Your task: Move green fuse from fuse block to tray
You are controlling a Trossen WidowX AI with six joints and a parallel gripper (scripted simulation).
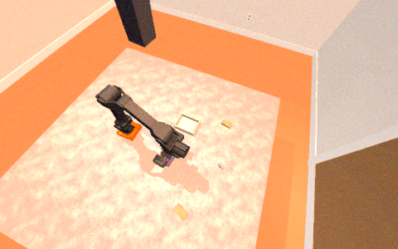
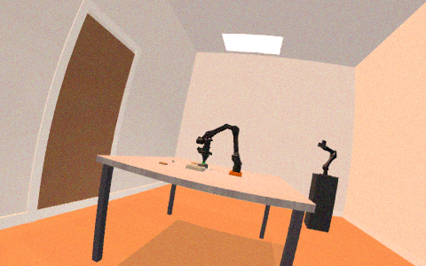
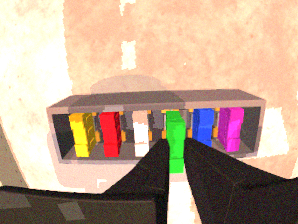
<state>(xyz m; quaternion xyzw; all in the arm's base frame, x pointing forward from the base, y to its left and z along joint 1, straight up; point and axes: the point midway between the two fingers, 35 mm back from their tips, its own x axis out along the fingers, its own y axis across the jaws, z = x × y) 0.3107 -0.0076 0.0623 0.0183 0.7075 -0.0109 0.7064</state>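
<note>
Now: the white tray 2 cm behind my gripper tip, 22 cm to the left of it and 5 cm below it. From my gripper tip the other things lie so: green fuse: 1 cm below.
</note>
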